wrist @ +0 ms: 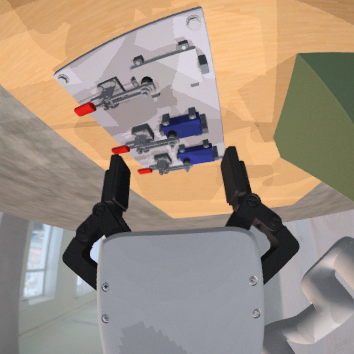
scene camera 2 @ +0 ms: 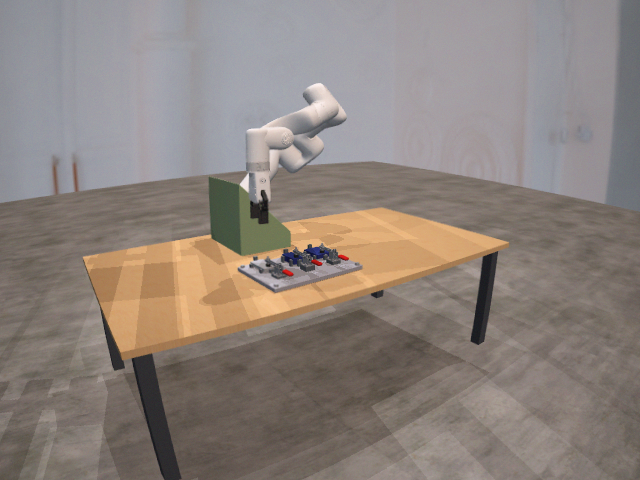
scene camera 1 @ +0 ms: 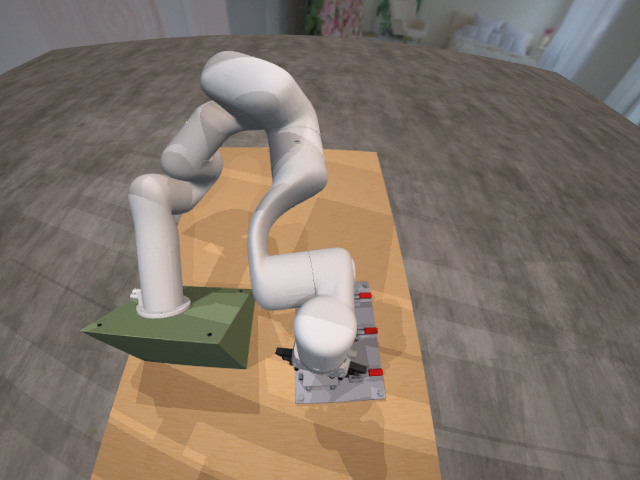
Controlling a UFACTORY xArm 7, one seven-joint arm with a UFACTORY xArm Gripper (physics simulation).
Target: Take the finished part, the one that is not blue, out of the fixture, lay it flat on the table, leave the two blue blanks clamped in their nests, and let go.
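Places are measured from the arm's base along level axes (x left, y back, z up), in centimetres.
Pixels of known places: gripper, fingertip midpoint: (wrist: 173,158) (scene camera 2: 259,220); arm's base at its link origin: (scene camera 1: 164,307).
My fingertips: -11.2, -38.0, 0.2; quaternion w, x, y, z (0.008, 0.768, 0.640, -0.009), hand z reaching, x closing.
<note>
Ahead of a thing's pixels: the offset from my fingertips to its middle, as dx, dy, dz. "spot": to the spot under its first point. Level surfaces: height alone.
The finished part @[+0.6, -0.8, -14.7] (scene camera 1: 320,380) (scene camera 2: 261,265) (wrist: 176,70) is a pale grey block lying flat in its nest at one end of the grey fixture plate @[spot: -4.3, -5.7, -15.9] (scene camera 1: 338,396) (wrist: 122,55). A toggle clamp with a red handle @[+1.4, -13.7, -13.2] (scene camera 1: 375,372) (scene camera 2: 287,272) (wrist: 85,109) lies low, its tip at the part's edge. One blue blank @[+11.6, -1.1, -14.2] (scene camera 2: 293,256) (wrist: 184,126) sits in the middle nest and another blue blank @[+22.5, +0.2, -14.5] (scene camera 2: 316,252) (wrist: 198,154) in the far nest, each with its clamp arm low over its edge. The arm hides both in scene camera 1. My gripper (scene camera 1: 320,361) (scene camera 2: 260,219) (wrist: 173,158) is open and empty, high above the fixture.
The green wedge-shaped base (scene camera 1: 165,328) (scene camera 2: 263,232) (wrist: 315,120) stands on the wooden table @[dz -17.3] (scene camera 1: 206,434) (scene camera 2: 170,310) beside the fixture, on the side away from the red handles. The other two red handles @[spot: +11.9, -13.9, -11.7] (wrist: 120,149) @[+23.5, -13.5, -12.7] (wrist: 144,171) stick out toward the table's long edge.
</note>
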